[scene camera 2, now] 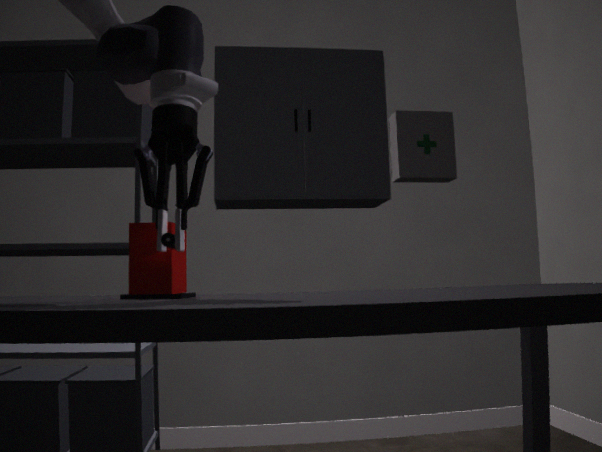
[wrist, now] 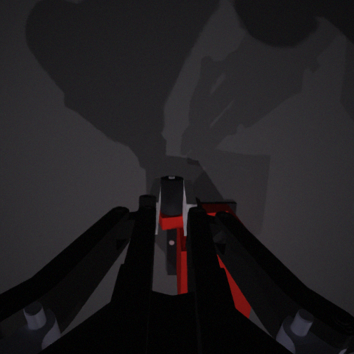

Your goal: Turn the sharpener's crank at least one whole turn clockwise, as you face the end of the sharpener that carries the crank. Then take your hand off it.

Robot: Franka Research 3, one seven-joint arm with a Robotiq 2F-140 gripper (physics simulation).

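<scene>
The red sharpener body point(scene camera 2: 149, 272) point(wrist: 239, 298) stands upright on its thin dark base point(scene camera 2: 129, 296) near the table's left part in the scene view. The crank's black knob point(scene camera 2: 168, 240) point(wrist: 171, 196) is in front of the body's upper part, toward its right edge in the scene view. The red crank arm point(wrist: 171, 222) shows at the knob's inner end in the wrist view; the rest is hidden by the fingers. My gripper point(scene camera 2: 171, 244) point(wrist: 171, 190) points down and is shut on the knob, one pale fingertip on each side. The fingers cover part of the body in the wrist view.
The table point(scene camera 2: 350, 317) runs across the scene view. A shelf unit point(scene camera 2: 60, 249) stands behind it at the left. A grey wall cabinet point(scene camera 2: 260, 125) and a first-aid box point(scene camera 2: 440, 165) with a green cross hang on the back wall. Arm shadows lie on the table top.
</scene>
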